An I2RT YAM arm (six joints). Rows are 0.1 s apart.
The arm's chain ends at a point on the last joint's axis. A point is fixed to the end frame.
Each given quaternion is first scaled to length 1.
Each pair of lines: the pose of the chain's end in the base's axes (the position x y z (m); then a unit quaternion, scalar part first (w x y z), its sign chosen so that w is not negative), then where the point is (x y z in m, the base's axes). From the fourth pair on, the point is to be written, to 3 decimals.
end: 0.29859, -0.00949, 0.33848, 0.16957, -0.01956, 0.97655, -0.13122
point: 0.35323 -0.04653 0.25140
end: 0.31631, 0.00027, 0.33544, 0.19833, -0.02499, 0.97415, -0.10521
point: 0.37659 -0.03094 0.24981
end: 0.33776, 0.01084, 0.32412, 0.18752, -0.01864, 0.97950, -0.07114
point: 0.39594 -0.01439 0.23513
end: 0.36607, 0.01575, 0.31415, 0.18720, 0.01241, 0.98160, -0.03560
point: 0.423 -0.005 0.223
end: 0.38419, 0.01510, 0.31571, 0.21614, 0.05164, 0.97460, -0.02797
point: 0.445 -0.007 0.228
